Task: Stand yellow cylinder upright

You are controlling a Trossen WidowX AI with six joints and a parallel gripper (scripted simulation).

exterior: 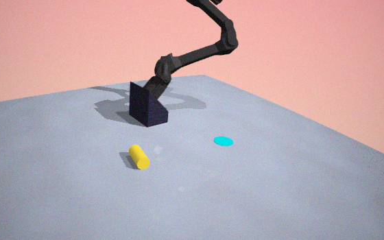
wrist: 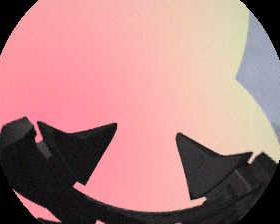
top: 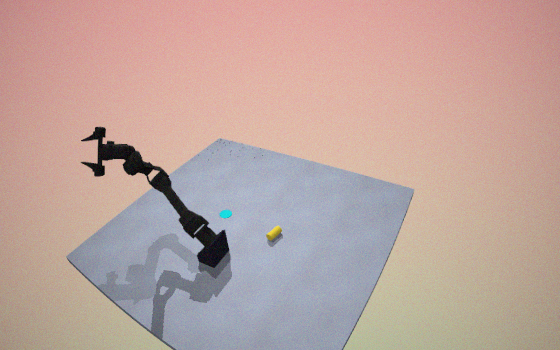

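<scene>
The yellow tall cylinder lies 410 mm ahead of my gripper tip, 610 mm to the right of it and 510 mm below it. Also, from my gripper tip: cyan circle: 440 mm ahead, 330 mm to the right, 530 mm below.
</scene>
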